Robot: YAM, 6 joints.
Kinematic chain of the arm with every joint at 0, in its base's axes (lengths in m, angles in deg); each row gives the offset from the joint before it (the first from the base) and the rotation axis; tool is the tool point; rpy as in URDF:
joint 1: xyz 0 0 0.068 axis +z
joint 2: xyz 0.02 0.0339 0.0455 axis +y
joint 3: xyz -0.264 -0.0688 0 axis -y
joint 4: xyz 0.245 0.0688 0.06 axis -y
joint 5: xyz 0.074 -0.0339 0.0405 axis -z
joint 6: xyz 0.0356 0 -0.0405 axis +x
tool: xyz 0 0 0 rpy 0 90 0
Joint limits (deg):
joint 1: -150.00..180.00
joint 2: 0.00..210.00
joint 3: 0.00..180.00
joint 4: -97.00..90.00
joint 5: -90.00..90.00
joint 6: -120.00..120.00
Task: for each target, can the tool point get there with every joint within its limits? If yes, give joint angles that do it. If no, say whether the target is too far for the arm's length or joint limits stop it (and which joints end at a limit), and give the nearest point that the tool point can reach.
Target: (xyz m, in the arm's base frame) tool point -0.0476 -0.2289 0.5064
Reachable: yes | joints -93.79 68.85 77.98 23.99 65.24 -28.76
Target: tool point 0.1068 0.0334 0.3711
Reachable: yes | joints 1.03 30.12 42.70 -4.20 -62.09 14.23
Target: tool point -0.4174 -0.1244 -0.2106
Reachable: no: joint limits stop it (at a limit: joint 1) | nearest point -0.3847 -0.1810 -0.2106 | short by 0.065 m
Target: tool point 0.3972 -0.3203 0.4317
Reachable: yes | joints 142.86 23.40 153.96 10.79 -25.82 -99.90
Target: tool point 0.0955 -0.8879 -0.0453
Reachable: no: too far | nearest point 0.0680 -0.6321 0.0015 | short by 0.262 m
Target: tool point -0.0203 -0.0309 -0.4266
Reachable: no: joint limits stop it (at a limit: joint 2) | nearest point -0.0450 -0.0686 -0.3397 | short by 0.098 m
